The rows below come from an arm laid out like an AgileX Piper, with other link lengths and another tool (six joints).
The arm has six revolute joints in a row. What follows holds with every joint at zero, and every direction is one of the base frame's.
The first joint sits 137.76 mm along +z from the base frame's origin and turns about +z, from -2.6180 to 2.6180 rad.
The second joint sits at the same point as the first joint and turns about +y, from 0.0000 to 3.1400 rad.
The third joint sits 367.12 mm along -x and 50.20 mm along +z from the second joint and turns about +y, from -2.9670 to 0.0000 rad.
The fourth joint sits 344.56 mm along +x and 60.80 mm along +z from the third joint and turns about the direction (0.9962, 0, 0.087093), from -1.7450 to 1.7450 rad.
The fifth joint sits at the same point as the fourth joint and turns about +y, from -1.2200 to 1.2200 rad.
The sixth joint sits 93.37 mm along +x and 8.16 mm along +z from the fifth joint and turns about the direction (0.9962, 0, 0.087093), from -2.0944 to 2.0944 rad.
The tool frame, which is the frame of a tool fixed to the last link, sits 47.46 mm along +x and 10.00 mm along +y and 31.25 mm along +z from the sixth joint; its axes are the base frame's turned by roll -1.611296, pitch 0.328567 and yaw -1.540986 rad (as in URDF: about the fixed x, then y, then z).
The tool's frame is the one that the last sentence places.
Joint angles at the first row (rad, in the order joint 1, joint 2, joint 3, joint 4, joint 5, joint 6):
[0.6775, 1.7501, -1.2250, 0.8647, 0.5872, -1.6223]
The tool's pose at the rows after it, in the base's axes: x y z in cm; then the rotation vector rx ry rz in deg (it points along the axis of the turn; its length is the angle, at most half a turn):
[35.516, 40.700, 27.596, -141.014, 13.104, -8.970]
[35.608, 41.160, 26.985, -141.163, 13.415, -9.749]
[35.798, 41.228, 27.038, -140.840, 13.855, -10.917]
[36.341, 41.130, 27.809, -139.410, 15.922, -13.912]
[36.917, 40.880, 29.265, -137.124, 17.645, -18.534]
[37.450, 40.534, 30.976, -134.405, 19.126, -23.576]
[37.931, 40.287, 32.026, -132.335, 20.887, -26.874]
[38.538, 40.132, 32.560, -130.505, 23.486, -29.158]
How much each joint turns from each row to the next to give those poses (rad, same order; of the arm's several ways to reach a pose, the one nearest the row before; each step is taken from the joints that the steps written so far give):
[0.0183, 0.0220, 0.0000, 0.0000, -0.0045, -0.0147]
[0.0095, 0.0126, 0.0000, 0.0000, -0.0247, 0.0000]
[0.0017, 0.0000, 0.0000, 0.0000, -0.0184, -0.0001]
[0.0000, -0.0114, 0.0000, -0.0023, -0.0446, 0.0156]
[0.0000, -0.0225, 0.0000, -0.0024, -0.0588, 0.0070]
[0.0000, -0.0257, 0.0000, 0.0000, -0.0629, 0.0003]
[0.0000, -0.0139, 0.0000, 0.0001, -0.0493, 0.0083]
[0.0000, -0.0037, 0.0000, 0.0000, -0.0479, 0.0209]

